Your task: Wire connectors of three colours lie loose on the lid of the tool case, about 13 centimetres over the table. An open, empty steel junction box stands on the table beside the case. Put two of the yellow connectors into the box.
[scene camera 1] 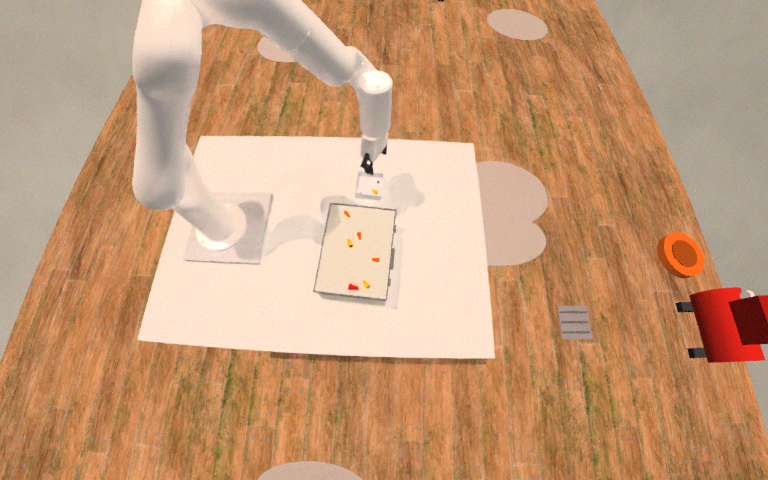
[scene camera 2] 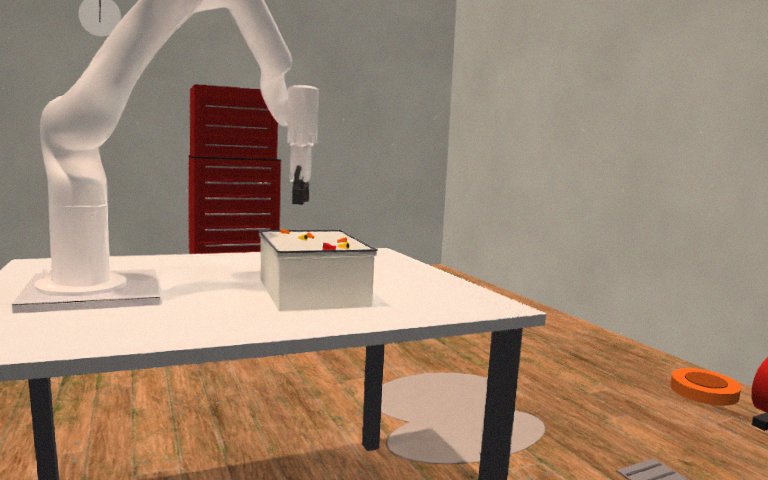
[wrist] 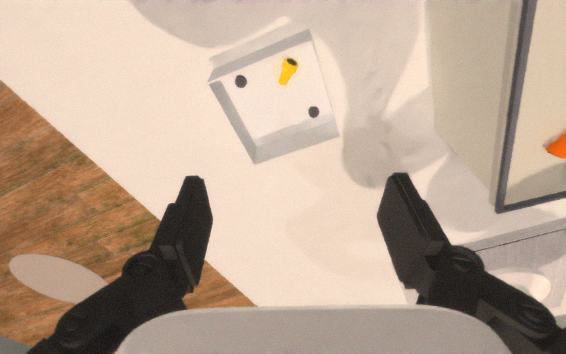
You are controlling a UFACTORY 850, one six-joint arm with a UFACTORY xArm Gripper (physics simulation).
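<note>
A yellow connector (scene camera 1: 374, 191) (wrist: 288, 71) lies inside the open steel junction box (scene camera 1: 358, 191) (wrist: 295, 152), near one wall. Two more yellow connectors lie on the tool case lid (scene camera 1: 334, 271) (scene camera 2: 288, 242): one (scene camera 1: 350, 243) (scene camera 2: 303, 237) near the middle, the other (scene camera 1: 366, 284) (scene camera 2: 344, 245) at the near end beside a red connector (scene camera 1: 352, 286) (scene camera 2: 329, 246). My gripper (scene camera 1: 376, 162) (scene camera 2: 300, 202) (wrist: 295, 196) is open and empty, high above the table by the box. The box does not show in scene camera 2, behind the case.
Orange connectors lie on the lid: one (scene camera 1: 347, 213) (scene camera 2: 284, 230) at the box end, one (scene camera 1: 359, 235) (scene camera 2: 310, 235) near the middle yellow, one (scene camera 1: 375, 259) (scene camera 2: 342, 240) toward the latch side. The case (scene camera 2: 325, 283) stands tall on the white table (scene camera 1: 441, 316) between box and near edge.
</note>
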